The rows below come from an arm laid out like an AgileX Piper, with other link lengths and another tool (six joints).
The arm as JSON. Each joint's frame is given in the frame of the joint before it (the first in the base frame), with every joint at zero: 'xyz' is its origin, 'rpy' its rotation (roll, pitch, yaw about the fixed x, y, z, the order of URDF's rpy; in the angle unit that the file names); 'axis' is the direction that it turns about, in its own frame. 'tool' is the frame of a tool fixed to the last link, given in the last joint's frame.
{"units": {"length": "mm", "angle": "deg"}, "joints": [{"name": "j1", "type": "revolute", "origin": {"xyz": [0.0, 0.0, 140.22], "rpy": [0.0, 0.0, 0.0]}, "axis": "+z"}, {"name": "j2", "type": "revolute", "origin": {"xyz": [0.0, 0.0, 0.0], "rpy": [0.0, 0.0, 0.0]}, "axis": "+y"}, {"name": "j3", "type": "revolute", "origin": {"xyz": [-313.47, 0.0, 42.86], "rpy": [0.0, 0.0, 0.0]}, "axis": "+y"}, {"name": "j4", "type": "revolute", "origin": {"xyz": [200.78, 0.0, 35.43], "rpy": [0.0, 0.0, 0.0]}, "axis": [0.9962, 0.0, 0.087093]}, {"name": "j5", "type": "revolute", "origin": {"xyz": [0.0, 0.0, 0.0], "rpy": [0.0, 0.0, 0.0]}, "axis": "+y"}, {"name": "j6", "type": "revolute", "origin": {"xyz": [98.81, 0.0, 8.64], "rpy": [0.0, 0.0, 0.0]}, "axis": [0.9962, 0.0, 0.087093]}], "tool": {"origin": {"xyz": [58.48, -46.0, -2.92], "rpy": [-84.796, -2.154, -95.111]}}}
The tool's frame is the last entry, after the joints.
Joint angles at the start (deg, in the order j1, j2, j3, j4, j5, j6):
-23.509, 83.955, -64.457, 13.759, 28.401, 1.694
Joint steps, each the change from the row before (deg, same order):
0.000, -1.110, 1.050, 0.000, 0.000, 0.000
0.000, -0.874, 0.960, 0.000, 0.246, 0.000
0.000, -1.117, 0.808, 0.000, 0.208, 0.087
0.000, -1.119, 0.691, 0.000, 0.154, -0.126
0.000, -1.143, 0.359, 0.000, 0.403, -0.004
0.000, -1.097, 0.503, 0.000, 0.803, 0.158
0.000, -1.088, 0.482, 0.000, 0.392, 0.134
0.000, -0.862, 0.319, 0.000, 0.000, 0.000
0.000, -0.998, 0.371, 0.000, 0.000, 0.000
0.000, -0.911, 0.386, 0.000, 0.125, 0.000
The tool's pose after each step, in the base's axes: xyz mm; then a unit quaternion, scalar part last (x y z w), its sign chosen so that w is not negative. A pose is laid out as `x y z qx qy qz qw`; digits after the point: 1 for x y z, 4 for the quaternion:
275.7 -146.8 301.2 -0.4310 0.8098 -0.3014 0.2600
270.7 -144.5 300.3 -0.4318 0.8106 -0.2992 0.2587
265.4 -142.1 301.5 -0.4314 0.8105 -0.2994 0.2596
260.6 -139.9 303.3 -0.4320 0.8090 -0.3014 0.2608
256.1 -137.7 306.5 -0.4320 0.8074 -0.3036 0.2632
250.6 -134.8 307.7 -0.4324 0.8080 -0.3013 0.2634
245.9 -132.5 309.6 -0.4318 0.8075 -0.3020 0.2651
242.8 -131.1 312.1 -0.4309 0.8058 -0.3054 0.2678
239.2 -129.6 314.8 -0.4300 0.8037 -0.3094 0.2709
235.6 -127.9 316.7 -0.4296 0.8023 -0.3118 0.2730

